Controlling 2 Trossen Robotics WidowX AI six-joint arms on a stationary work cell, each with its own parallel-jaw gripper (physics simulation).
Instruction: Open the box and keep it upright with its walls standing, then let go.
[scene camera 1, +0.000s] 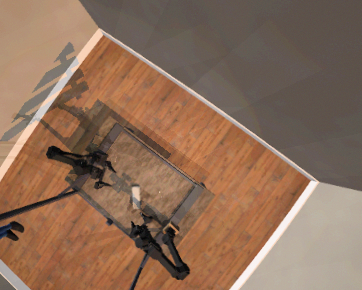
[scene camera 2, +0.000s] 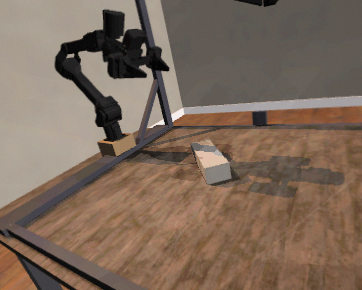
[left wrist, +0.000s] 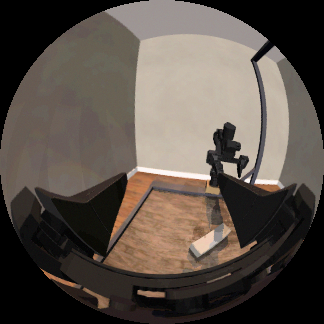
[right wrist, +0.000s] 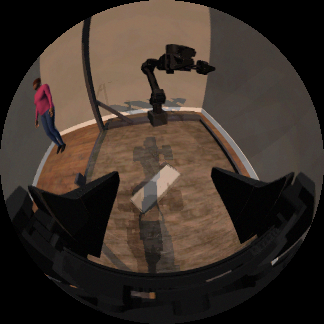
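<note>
A long, pale box (scene camera 1: 136, 196) (scene camera 2: 212, 165) (left wrist: 209, 241) (right wrist: 156, 187) lies on the wooden table top (scene camera 2: 150, 225). It looks closed, with no walls or flaps standing up; shadows fall across its top. My left gripper (scene camera 1: 109, 178) (left wrist: 174, 177) is open and empty, above the table and apart from the box, to its upper left in scene camera 1. My right gripper (scene camera 1: 140, 220) (scene camera 2: 156, 73) (right wrist: 166, 174) is open and empty, high above the table and apart from the box. In the right wrist view the box shows between and beyond its fingers.
Dark rails (scene camera 2: 65, 192) border the table. A slanted brace (scene camera 2: 148, 112) and an upright post rise near the right arm's tan base block (scene camera 2: 117, 145). A person in a pink top (right wrist: 44, 102) stands beyond the table edge in the right wrist view.
</note>
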